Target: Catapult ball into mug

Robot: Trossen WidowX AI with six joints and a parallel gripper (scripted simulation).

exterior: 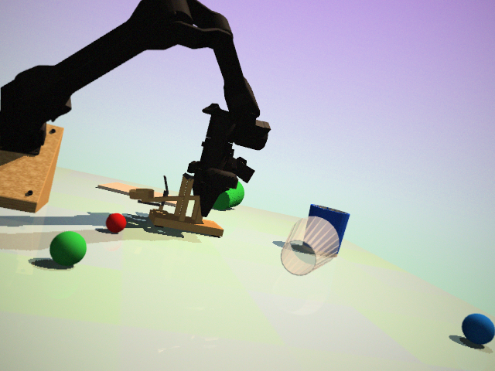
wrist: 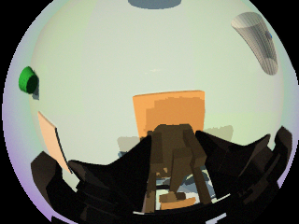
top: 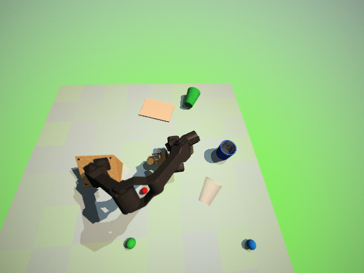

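Now: the catapult frame 4 cm behind my gripper tip and 5 cm above it. Round my gripper tip: blue mug (29 cm ahead, 1 cm to the left, 1 cm below); wooden catapult (6 cm behind, 2 cm to the left, 2 cm above); red ball (17 cm behind, 14 cm to the right, 2 cm below).
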